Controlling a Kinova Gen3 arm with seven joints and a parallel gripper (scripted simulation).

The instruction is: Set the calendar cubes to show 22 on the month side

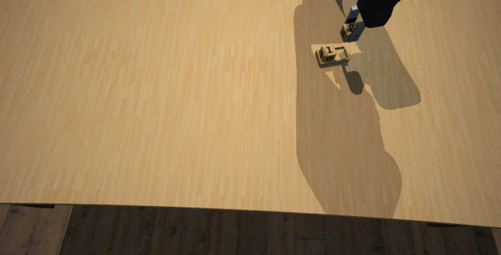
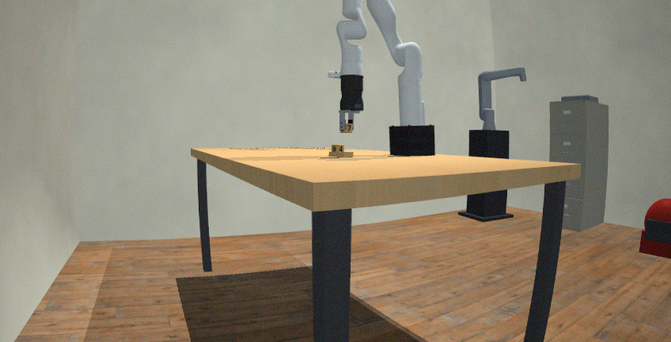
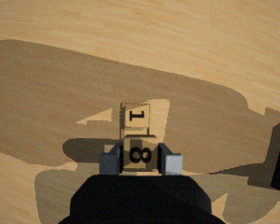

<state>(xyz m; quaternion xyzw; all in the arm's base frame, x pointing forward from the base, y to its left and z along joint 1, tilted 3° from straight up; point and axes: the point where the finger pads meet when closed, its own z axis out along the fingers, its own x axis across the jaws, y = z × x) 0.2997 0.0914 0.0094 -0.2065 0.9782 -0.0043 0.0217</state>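
Right now the wooden calendar tray is 10 mm ahead of my hand, 20 mm to the right of it and 100 mm below it. Round my hand: wooden number cube (10 mm below).
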